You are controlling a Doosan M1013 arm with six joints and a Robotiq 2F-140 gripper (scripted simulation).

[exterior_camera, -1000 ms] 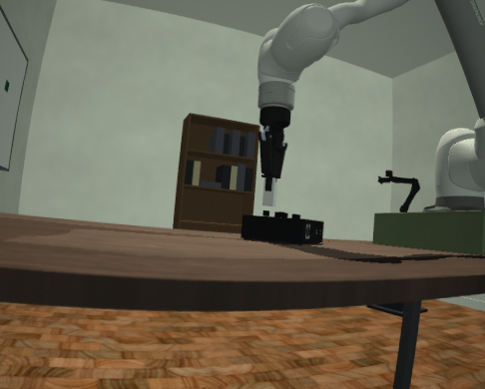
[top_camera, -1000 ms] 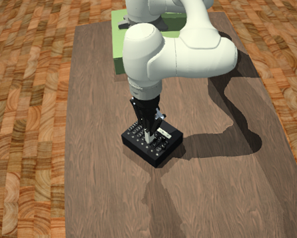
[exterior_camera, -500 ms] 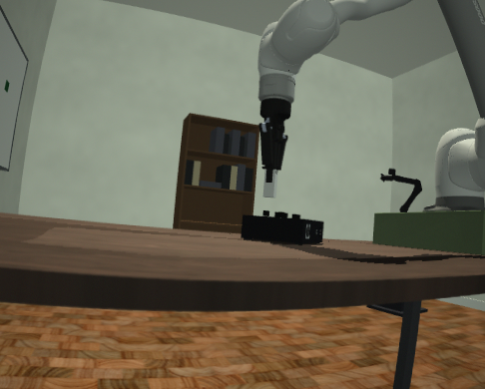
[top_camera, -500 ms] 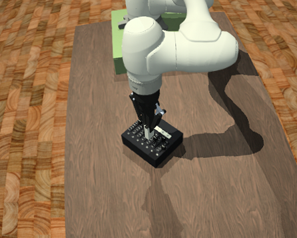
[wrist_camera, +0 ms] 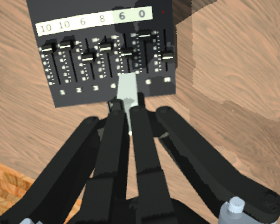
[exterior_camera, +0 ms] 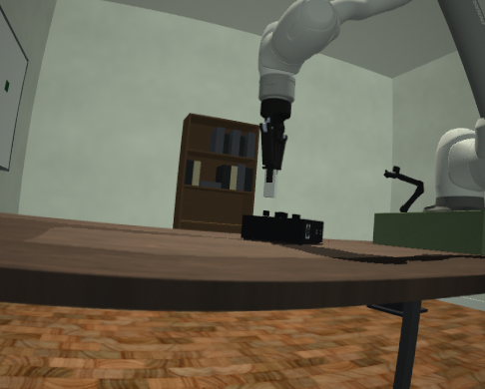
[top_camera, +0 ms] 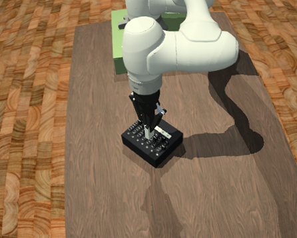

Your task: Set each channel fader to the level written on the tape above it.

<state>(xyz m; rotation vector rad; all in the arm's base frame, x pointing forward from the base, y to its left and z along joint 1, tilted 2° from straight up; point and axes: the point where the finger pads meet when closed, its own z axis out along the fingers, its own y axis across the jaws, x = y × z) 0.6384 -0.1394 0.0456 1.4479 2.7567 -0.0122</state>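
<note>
The master fader lies 7 cm below my hand, 4 cm to the left of it and 3 cm ahead of it.
</note>
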